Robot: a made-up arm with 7 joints.
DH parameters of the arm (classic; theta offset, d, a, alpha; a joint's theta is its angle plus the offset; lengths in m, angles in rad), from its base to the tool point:
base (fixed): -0.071 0 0 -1.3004
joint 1: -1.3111 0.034 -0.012 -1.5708
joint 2: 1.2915 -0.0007 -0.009 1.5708
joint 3: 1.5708 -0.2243 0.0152 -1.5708
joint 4: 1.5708 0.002 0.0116 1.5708
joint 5: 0 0.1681 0.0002 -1.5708
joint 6: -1.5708 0 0.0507 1.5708
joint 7: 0 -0.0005 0 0
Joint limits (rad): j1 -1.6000..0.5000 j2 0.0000..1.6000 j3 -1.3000..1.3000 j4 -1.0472..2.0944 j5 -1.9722..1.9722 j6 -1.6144..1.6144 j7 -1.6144..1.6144
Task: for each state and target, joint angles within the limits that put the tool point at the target. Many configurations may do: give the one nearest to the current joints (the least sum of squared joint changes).
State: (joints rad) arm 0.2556 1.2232 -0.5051 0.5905 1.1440 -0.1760 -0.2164
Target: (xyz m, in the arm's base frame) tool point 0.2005 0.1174 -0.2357
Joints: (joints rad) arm -0.2357 0.8720 -0.5144 -0.0493 1.1144 -0.2389 -0.2164
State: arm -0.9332 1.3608 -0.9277 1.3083 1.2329 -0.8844 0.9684
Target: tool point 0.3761 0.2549 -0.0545
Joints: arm -1.4001 0.9890 -0.8532 1.2408 1.2250 -0.6517 0.9684
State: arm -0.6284 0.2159 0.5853 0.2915 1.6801 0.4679 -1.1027
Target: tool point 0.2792 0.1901 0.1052
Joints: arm -1.2192 0.5563 0.4990 -0.0333 1.7122 0.4320 -1.1027
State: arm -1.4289 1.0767 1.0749 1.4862 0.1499 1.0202 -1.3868
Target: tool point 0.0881 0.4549 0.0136
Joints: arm -0.9277 1.6000 0.9954 1.5152 0.2903 0.8748 -1.3868
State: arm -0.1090 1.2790 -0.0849 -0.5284 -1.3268 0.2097 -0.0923
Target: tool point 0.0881 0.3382 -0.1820
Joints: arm 0.4225 1.3967 -0.1263 0.2411 -1.2792 0.2720 -0.0923
